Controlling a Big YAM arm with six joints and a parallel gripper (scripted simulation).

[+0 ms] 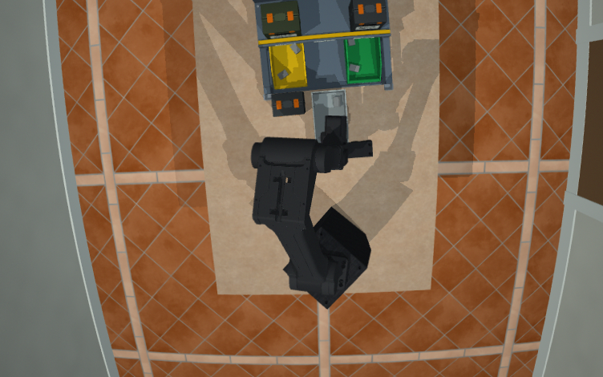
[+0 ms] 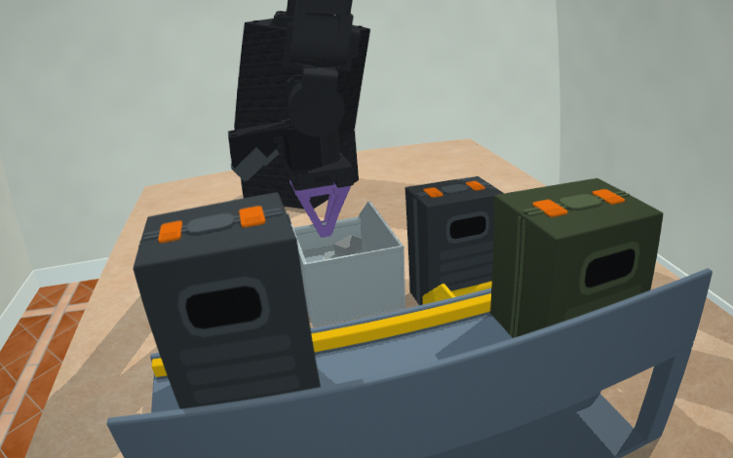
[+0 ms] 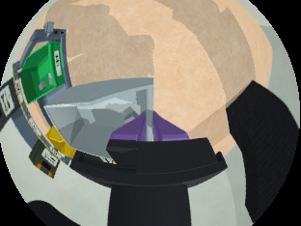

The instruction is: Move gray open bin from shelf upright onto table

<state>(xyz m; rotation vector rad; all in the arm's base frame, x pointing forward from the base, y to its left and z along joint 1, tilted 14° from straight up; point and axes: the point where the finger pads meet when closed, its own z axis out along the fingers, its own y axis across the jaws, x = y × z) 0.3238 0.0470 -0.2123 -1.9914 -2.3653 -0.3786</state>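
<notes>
Now: hand 8 cm short of the gray open bin and 1 cm to the right of it. From my hand the other things lie so: green bin: 29 cm ahead, 6 cm to the right, 1 cm below; then yellow bin: 25 cm ahead, 16 cm to the left, 1 cm below; then yellow rail: 32 cm ahead, 6 cm to the left, 5 cm above.
</notes>
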